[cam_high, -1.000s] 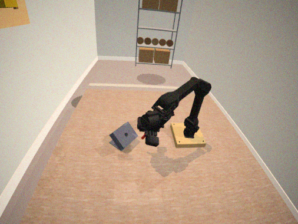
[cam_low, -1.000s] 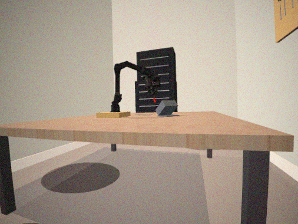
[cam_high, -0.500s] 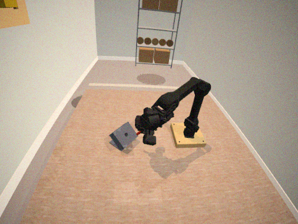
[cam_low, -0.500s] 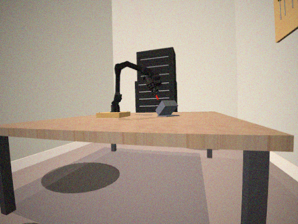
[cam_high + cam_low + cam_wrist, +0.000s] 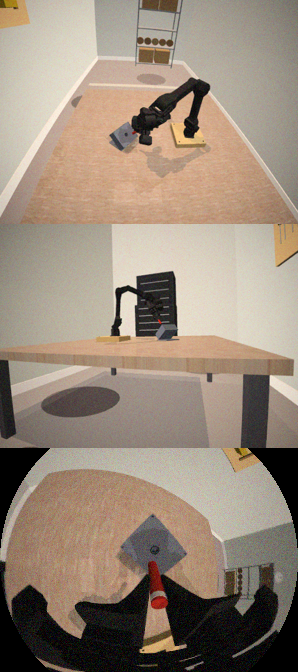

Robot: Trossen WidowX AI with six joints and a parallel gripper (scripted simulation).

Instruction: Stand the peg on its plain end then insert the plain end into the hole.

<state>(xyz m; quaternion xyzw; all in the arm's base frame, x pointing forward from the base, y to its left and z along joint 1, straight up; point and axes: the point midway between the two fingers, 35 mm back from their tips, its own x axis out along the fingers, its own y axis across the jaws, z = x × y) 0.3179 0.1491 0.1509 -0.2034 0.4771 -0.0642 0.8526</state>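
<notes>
My gripper tip is 100 mm above the grey sloped panel, 80 mm short of it and 50 mm to the left of it. Round my gripper tip: red peg 10 mm behind, 10 mm above.
</notes>
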